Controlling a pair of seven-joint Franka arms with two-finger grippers.
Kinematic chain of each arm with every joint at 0, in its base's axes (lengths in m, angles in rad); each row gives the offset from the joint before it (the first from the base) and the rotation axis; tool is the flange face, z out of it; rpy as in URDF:
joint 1: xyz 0 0 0.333 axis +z
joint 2: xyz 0 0 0 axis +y
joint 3: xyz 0 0 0.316 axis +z
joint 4: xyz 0.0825 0 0 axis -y
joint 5: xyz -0.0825 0 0.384 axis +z
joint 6: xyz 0 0 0 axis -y
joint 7: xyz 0.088 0 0 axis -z
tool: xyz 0 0 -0.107 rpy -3.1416 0 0
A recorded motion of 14 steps. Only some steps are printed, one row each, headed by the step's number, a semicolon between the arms.
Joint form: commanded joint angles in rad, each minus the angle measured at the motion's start. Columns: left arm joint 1, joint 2, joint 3, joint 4, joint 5, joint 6, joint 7; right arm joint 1, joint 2, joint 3, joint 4, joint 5, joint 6, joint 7.
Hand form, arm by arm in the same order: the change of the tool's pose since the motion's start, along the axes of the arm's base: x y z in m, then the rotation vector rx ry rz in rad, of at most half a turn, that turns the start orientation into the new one. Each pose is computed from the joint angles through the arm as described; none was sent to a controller.
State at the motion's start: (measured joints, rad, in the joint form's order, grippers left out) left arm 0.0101 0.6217 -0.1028 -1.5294 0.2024 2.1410 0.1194; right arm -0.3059 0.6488 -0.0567 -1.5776 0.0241 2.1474 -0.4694
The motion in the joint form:
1: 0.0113 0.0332 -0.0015 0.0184 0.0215 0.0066 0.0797; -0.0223 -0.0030 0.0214 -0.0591 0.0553 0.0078 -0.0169
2: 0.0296 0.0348 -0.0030 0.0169 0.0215 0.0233 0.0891; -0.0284 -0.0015 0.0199 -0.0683 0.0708 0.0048 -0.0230
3: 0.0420 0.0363 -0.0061 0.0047 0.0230 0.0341 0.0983; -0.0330 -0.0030 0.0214 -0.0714 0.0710 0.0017 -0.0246
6: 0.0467 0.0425 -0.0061 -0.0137 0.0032 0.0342 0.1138; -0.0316 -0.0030 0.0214 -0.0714 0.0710 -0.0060 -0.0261
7: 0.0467 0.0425 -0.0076 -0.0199 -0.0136 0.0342 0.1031; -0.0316 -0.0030 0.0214 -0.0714 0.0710 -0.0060 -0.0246
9: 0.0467 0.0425 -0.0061 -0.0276 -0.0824 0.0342 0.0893; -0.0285 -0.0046 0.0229 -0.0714 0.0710 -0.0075 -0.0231
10: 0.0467 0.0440 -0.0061 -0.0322 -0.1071 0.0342 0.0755; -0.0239 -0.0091 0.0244 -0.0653 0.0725 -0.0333 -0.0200
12: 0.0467 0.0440 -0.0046 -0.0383 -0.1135 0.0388 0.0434; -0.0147 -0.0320 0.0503 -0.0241 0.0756 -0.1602 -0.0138
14: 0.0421 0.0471 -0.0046 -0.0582 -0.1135 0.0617 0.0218; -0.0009 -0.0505 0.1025 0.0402 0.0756 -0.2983 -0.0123
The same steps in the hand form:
1: 0.0044 0.0079 -0.0144 0.0145 0.0158 -0.0805; -0.0154 0.0048 -0.0229 0.0703 0.0247 -0.0250
2: 0.0062 0.0195 -0.0147 0.0112 0.0036 -0.0748; -0.0201 0.0018 -0.0279 0.0859 0.0327 -0.0366
3: 0.0044 0.0260 -0.0202 0.0092 0.0075 -0.0770; -0.0220 0.0002 -0.0284 0.0889 0.0364 -0.0386
6: -0.0009 0.0281 -0.0328 -0.0078 0.0343 -0.0776; -0.0224 0.0015 -0.0289 0.0921 0.0434 -0.0356
7: -0.0027 0.0265 -0.0356 -0.0223 0.0398 -0.0588; -0.0224 0.0015 -0.0289 0.0920 0.0435 -0.0371
9: -0.0051 0.0246 -0.0392 -0.0771 0.0489 -0.0041; -0.0214 0.0043 -0.0280 0.0927 0.0434 -0.0342
10: -0.0066 0.0236 -0.0422 -0.0968 0.0551 0.0241; -0.0205 0.0087 -0.0243 0.1008 0.0569 -0.0314
12: -0.0078 0.0240 -0.0446 -0.1006 0.0550 0.0608; -0.0138 0.0311 -0.0001 0.1433 0.1102 -0.0019
14: -0.0114 0.0202 -0.0535 -0.1015 0.0542 0.0763; -0.0006 0.0701 0.0319 0.1907 0.1560 0.0652

